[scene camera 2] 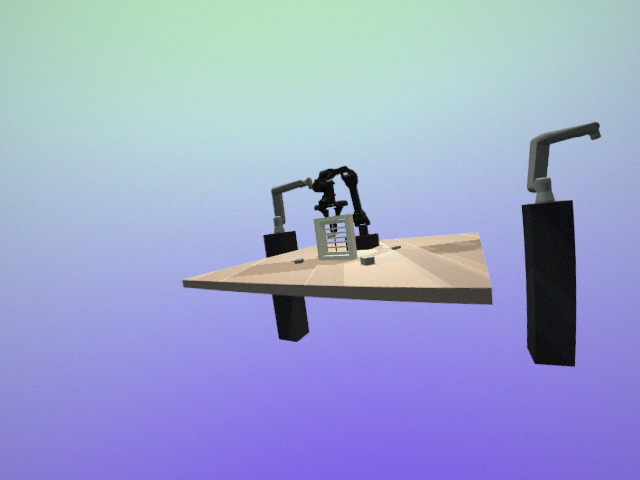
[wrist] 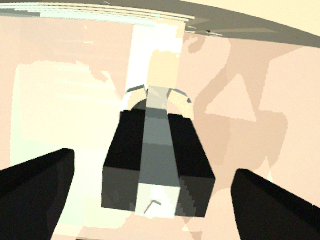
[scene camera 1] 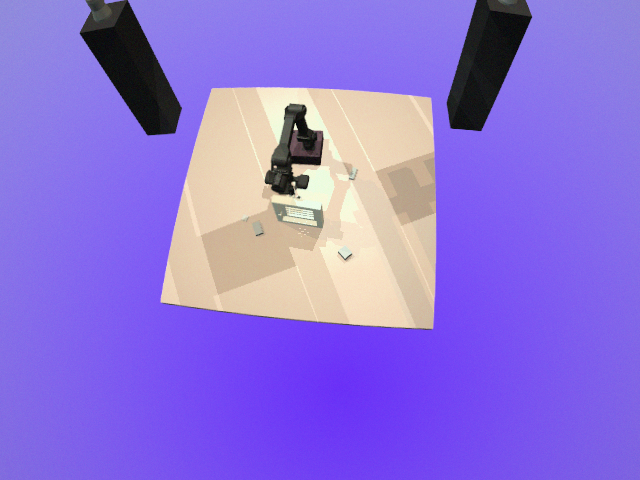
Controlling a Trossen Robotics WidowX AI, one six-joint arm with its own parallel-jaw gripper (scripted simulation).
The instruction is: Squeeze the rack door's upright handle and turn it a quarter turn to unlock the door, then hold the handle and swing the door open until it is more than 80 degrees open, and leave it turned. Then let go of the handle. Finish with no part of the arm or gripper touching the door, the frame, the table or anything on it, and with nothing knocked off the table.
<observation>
My gripper (wrist: 155, 171) is open, holding nothing. Further things: a slatted door (wrist: 168, 33).
</observation>
